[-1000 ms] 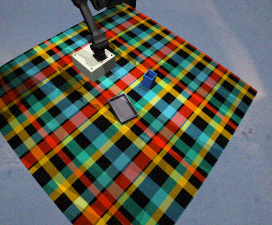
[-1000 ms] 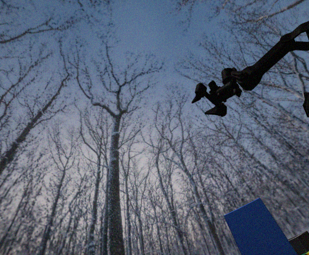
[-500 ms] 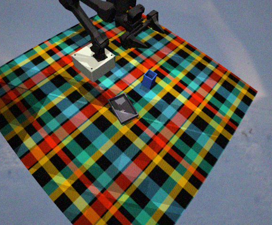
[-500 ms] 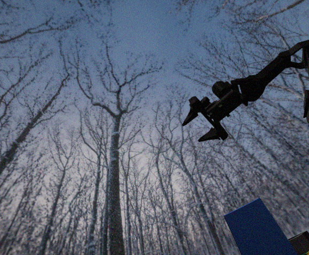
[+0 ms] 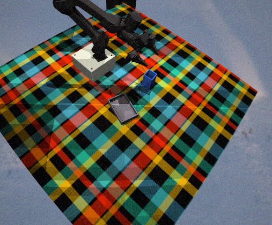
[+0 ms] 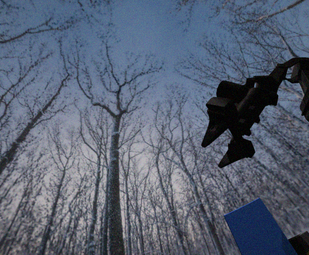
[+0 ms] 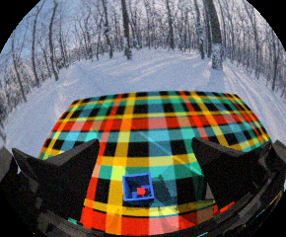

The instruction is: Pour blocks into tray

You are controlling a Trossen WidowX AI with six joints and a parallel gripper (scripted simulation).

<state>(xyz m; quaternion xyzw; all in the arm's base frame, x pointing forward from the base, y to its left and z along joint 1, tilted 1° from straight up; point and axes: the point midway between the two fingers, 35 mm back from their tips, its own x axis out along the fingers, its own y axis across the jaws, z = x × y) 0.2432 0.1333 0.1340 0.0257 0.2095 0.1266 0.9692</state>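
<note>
Now: gripper tip 18 cm above the red block, 2 cm to the right of it and 1 cm past it. The rest, counted from my gripper tip: blue square cup: 20 cm below, 2 cm to the left, 1 cm behind.
</note>
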